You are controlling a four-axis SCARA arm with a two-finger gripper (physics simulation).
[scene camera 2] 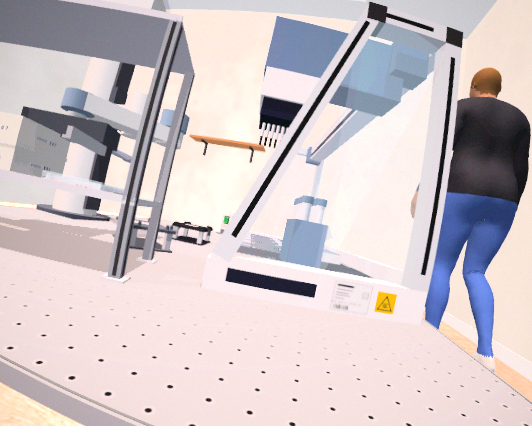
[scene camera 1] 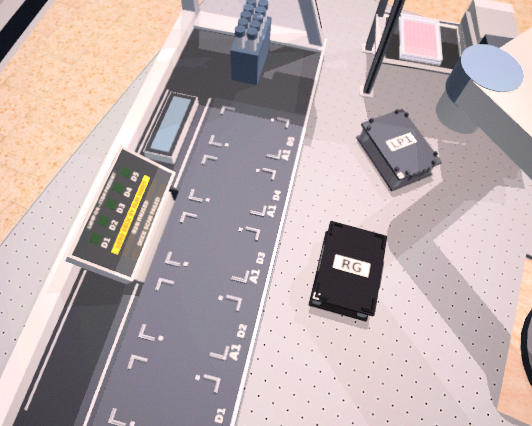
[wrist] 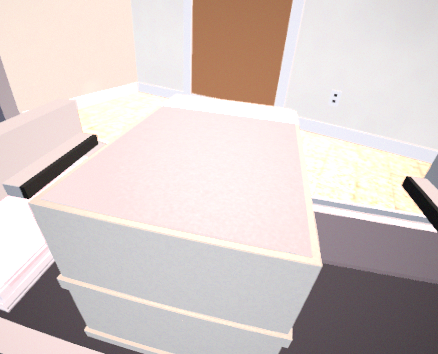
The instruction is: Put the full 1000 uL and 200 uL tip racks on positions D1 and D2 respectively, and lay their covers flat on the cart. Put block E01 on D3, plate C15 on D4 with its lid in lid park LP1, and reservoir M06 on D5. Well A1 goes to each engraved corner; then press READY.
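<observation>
In the wrist view my gripper (wrist: pixel 246 141) is open, with a finger on either side of a large grey box (wrist: pixel 175 250) with a pinkish top and stepped sides; I cannot read a label on it. A pale, pink-edged item (wrist: pixel 22 270) lies to its left. In scene camera 1 a pink gridded plate or rack (scene camera 1: pixel 420 40) sits in a tray (scene camera 1: pixel 420 66) at the top right. The deck (scene camera 1: pixel 215 200) shows corner brackets and A1 marks for D1 to D5. Lid park LP1 (scene camera 1: pixel 400 142) stands right of the deck. The status panel (scene camera 1: pixel 122 215) has dark green lamps. Covers are not identifiable.
A black RG stand (scene camera 1: pixel 351 265) stands beside the deck. A blue tube rack (scene camera 1: pixel 248 62) (scene camera 2: pixel 305 242) stands at the deck's far end. Dark posts (scene camera 1: pixel 382 55) rise near the tray. The arm (scene camera 2: pixel 120 117) is behind frame posts (scene camera 2: pixel 145 150). A person (scene camera 2: pixel 487 150) stands at the right.
</observation>
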